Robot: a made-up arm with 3 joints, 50 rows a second.
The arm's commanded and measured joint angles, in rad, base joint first. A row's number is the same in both.
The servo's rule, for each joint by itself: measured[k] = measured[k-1] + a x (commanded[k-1-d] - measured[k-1]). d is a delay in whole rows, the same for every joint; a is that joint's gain. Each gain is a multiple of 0.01, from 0.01 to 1. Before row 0 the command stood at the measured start. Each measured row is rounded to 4 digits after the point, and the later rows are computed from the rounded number. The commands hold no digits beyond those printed.
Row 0, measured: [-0.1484 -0.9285 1.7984]
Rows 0 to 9, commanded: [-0.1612 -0.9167 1.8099]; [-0.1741 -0.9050 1.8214]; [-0.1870 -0.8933 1.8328]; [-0.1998 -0.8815 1.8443]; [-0.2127 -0.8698 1.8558]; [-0.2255 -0.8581 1.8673]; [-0.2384 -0.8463 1.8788]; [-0.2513 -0.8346 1.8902]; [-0.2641 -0.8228 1.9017]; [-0.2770 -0.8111 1.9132]
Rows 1 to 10, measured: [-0.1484 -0.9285 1.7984]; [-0.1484 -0.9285 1.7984]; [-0.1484 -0.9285 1.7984]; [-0.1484 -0.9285 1.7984]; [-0.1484 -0.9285 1.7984]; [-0.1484 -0.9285 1.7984]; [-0.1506 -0.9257 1.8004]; [-0.1546 -0.9207 1.8040]; [-0.1601 -0.9141 1.8089]; [-0.1668 -0.9063 1.8149]
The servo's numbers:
d 6
a 0.17 0.24 0.17

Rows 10 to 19, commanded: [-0.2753 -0.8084 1.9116]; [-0.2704 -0.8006 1.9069]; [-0.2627 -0.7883 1.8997]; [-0.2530 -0.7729 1.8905]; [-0.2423 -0.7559 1.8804]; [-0.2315 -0.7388 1.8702]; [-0.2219 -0.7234 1.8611]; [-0.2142 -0.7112 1.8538]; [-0.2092 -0.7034 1.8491]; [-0.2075 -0.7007 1.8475]
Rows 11 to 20, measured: [-0.1746 -0.8975 1.8219]; [-0.1833 -0.8880 1.8296]; [-0.1927 -0.8780 1.8380]; [-0.2027 -0.8676 1.8469]; [-0.2131 -0.8568 1.8562]; [-0.2240 -0.8458 1.8659]; [-0.2327 -0.8368 1.8737]; [-0.2391 -0.8281 1.8793]; [-0.2431 -0.8185 1.8828]; [-0.2448 -0.8076 1.8841]
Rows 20 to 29, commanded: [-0.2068 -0.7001 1.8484]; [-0.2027 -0.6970 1.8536]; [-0.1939 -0.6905 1.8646]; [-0.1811 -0.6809 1.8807]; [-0.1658 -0.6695 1.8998]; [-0.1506 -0.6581 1.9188]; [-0.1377 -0.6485 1.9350]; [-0.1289 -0.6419 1.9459]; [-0.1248 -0.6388 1.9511]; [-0.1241 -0.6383 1.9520]
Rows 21 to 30, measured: [-0.2444 -0.7952 1.8835]; [-0.2422 -0.7817 1.8812]; [-0.2387 -0.7677 1.8778]; [-0.2345 -0.7541 1.8737]; [-0.2302 -0.7419 1.8695]; [-0.2263 -0.7320 1.8658]; [-0.2230 -0.7243 1.8628]; [-0.2195 -0.7177 1.8612]; [-0.2151 -0.7112 1.8618]; [-0.2093 -0.7039 1.8650]
